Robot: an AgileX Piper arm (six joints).
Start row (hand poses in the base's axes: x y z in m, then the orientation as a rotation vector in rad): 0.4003 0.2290 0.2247 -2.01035 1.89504 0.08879
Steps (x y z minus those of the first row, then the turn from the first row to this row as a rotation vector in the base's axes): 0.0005 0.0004 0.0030 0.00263 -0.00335 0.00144; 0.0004 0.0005 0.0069 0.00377 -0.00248 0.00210; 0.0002 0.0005 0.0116 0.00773 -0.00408 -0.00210; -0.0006 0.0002 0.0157 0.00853 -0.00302 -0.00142; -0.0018 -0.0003 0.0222 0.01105 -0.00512 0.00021; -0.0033 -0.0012 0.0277 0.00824 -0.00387 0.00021; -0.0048 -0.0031 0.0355 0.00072 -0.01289 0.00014; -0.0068 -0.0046 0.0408 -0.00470 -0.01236 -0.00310; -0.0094 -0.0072 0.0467 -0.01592 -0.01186 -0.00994; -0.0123 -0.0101 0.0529 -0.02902 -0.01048 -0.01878; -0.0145 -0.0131 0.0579 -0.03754 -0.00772 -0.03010; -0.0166 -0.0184 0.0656 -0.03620 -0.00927 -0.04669; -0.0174 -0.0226 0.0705 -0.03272 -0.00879 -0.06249; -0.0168 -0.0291 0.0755 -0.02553 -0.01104 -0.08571; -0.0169 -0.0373 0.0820 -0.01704 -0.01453 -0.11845; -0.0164 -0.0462 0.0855 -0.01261 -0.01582 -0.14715
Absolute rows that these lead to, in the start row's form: 0.4008 0.2294 0.2277 -2.00894 1.89049 0.08820; 0.4007 0.2295 0.2316 -2.00911 1.88990 0.09032; 0.4005 0.2295 0.2363 -2.00196 1.89144 0.09125; 0.3997 0.2292 0.2404 -2.00243 1.89109 0.09325; 0.3985 0.2287 0.2469 -2.00168 1.88716 0.09388; 0.3970 0.2278 0.2524 -2.00392 1.88908 0.09255; 0.3955 0.2259 0.2602 -2.00583 1.88673 0.07636; 0.3935 0.2244 0.2655 -2.00641 1.89247 0.07100; 0.3909 0.2218 0.2714 -2.00722 1.90409 0.05921; 0.3880 0.2189 0.2776 -2.00751 1.91897 0.04595; 0.3858 0.2159 0.2826 -2.00278 1.93527 0.03771; 0.3837 0.2106 0.2903 -1.98505 1.94997 0.03298; 0.3829 0.2064 0.2952 -1.96730 1.96415 0.03255; 0.3835 0.1999 0.3002 -1.93881 1.98202 0.03088; 0.3834 0.1917 0.3067 -1.89933 2.00715 0.02664; 0.3839 0.1828 0.3102 -1.86688 2.03109 0.02188
